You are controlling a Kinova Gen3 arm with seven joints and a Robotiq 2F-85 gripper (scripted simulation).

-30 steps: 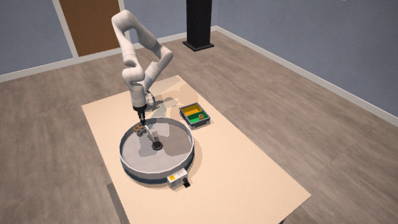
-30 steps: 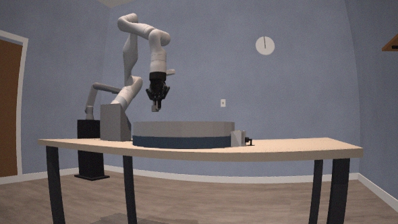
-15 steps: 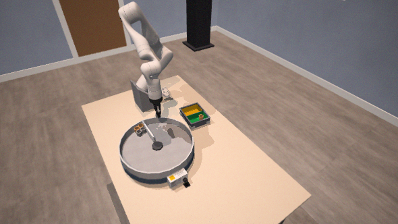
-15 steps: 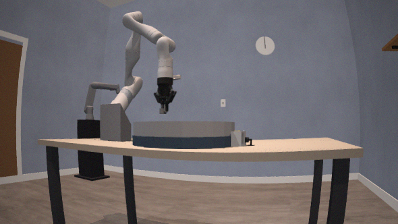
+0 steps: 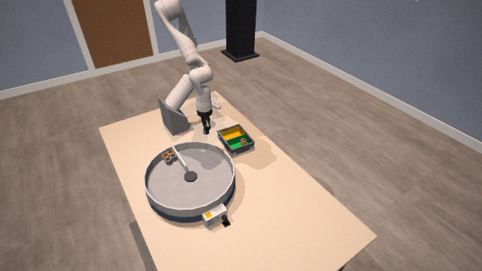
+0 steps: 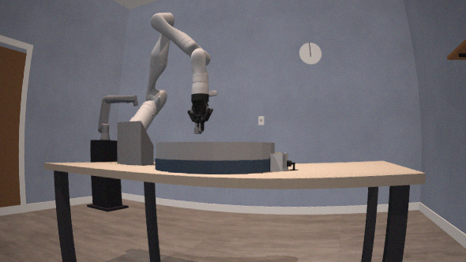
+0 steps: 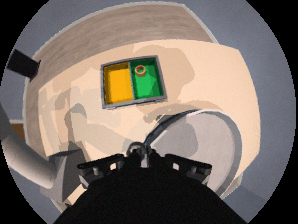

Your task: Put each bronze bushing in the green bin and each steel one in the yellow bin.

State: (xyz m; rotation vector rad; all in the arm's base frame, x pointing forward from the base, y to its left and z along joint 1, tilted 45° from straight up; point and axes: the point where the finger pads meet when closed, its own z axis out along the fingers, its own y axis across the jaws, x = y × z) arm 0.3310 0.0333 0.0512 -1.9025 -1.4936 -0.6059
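My gripper is now 170 mm to the right of the bin and 140 mm above it. From my hand the other things lie so: grey turntable 150 mm ahead, 170 mm to the right, 110 mm below.
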